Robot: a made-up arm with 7 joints.
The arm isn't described. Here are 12 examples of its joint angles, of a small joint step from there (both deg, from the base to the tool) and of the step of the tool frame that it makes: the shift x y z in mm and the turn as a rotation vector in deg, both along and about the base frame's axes.
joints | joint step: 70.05 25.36 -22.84 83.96 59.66 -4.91 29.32 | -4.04 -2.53 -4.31 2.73 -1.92 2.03 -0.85
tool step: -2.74 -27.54 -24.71 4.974 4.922 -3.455
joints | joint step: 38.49 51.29 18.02 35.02 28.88 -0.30 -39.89 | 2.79 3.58 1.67 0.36 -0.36 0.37 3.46
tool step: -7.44 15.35 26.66 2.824 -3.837 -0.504
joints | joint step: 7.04 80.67 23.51 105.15 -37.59 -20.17 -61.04 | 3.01 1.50 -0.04 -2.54 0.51 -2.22 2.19
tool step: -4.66 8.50 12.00 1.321 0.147 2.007
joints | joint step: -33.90 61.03 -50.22 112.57 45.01 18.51 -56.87 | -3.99 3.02 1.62 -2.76 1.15 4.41 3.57
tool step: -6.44 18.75 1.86 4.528 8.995 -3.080
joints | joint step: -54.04 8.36 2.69 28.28 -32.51 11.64 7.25 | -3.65 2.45 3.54 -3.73 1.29 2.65 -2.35
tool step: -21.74 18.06 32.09 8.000 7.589 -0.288
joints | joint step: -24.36 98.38 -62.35 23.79 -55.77 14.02 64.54 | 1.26 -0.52 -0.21 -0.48 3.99 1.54 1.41
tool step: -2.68 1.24 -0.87 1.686 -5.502 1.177
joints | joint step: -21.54 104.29 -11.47 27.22 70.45 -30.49 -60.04 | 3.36 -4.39 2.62 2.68 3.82 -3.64 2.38
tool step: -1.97 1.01 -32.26 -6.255 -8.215 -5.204
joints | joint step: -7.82 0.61 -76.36 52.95 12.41 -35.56 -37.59 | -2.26 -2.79 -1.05 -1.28 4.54 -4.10 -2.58
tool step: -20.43 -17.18 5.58 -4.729 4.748 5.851
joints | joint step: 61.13 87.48 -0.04 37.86 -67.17 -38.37 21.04 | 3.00 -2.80 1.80 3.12 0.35 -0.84 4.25
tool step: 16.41 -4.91 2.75 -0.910 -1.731 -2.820
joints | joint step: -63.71 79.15 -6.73 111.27 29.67 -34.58 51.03 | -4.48 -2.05 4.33 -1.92 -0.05 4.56 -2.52
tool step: -6.51 8.87 0.57 5.867 2.492 5.431
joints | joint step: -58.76 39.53 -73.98 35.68 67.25 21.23 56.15 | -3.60 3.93 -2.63 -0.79 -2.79 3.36 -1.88
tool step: 3.52 25.84 30.03 -0.269 8.777 -8.857
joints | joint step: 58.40 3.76 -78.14 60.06 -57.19 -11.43 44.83 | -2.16 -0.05 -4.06 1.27 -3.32 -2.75 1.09
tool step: -15.05 -7.41 -16.91 6.288 0.738 -5.839
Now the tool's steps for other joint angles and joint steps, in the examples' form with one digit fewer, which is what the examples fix.
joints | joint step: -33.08 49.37 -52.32 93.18 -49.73 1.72 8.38 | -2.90 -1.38 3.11 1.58 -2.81 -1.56 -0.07
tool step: -2.2 -5.7 4.3 -2.16 -1.27 -0.35
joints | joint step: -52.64 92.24 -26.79 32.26 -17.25 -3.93 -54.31 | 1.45 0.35 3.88 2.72 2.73 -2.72 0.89
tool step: 7.6 -3.0 -6.9 -5.56 -6.50 1.15
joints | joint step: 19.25 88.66 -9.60 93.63 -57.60 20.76 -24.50 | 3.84 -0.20 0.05 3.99 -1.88 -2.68 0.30
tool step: -1.2 -13.8 11.2 2.84 -1.78 -4.76
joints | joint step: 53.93 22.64 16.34 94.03 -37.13 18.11 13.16 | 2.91 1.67 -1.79 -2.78 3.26 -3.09 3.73
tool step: 6.3 5.8 8.6 3.01 0.82 -5.61
